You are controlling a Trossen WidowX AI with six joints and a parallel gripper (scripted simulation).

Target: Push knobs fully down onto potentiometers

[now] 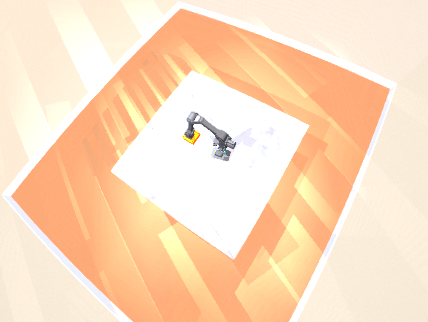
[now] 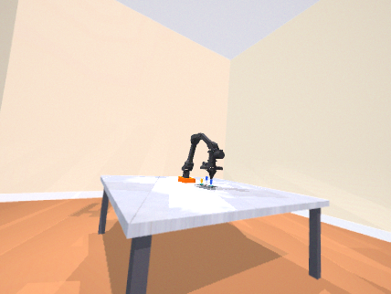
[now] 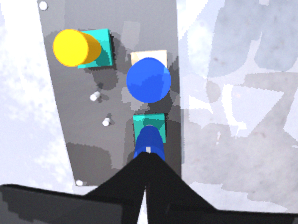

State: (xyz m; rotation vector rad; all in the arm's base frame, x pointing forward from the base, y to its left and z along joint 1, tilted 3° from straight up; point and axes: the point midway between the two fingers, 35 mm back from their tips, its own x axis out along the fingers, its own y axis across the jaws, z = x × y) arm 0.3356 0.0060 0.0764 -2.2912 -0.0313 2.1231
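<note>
Right now the teal potentiometer is 20 mm below my gripper tip. Also, from my gripper tip: yellow knob: 60 mm behind, 50 mm to the right, 20 mm below.
</note>
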